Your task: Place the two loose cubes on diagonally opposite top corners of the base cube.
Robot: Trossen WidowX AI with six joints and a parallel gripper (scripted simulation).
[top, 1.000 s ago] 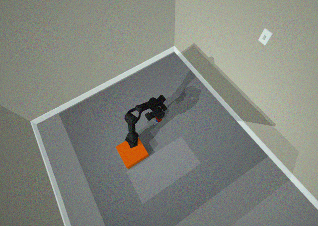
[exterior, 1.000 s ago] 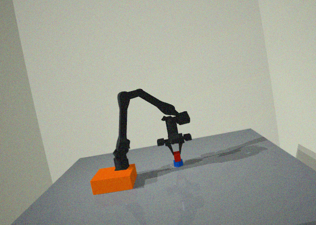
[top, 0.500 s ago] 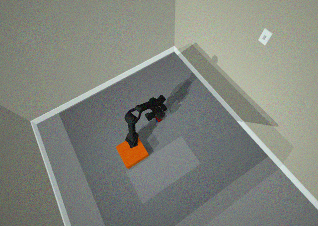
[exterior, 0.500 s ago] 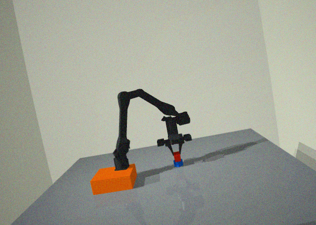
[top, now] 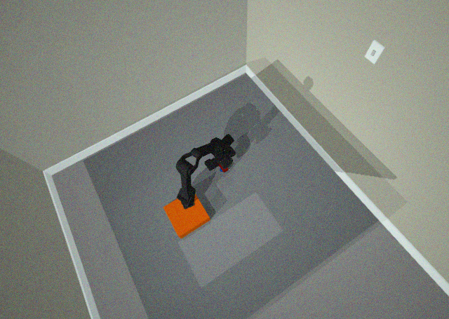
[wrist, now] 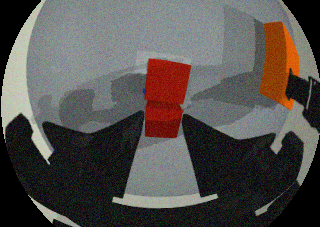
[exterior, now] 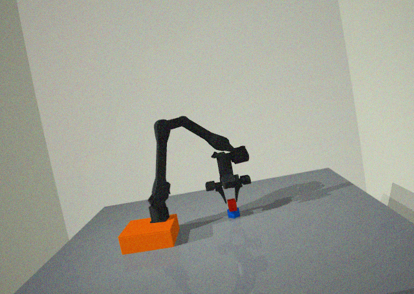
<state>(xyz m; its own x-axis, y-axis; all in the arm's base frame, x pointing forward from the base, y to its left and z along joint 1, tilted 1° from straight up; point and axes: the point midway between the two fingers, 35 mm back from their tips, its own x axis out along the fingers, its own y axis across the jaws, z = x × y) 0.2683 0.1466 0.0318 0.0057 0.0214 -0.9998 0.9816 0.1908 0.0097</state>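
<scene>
Now: gripper tip 20 mm to the left of the blue cube and 40 mm above it.
</scene>
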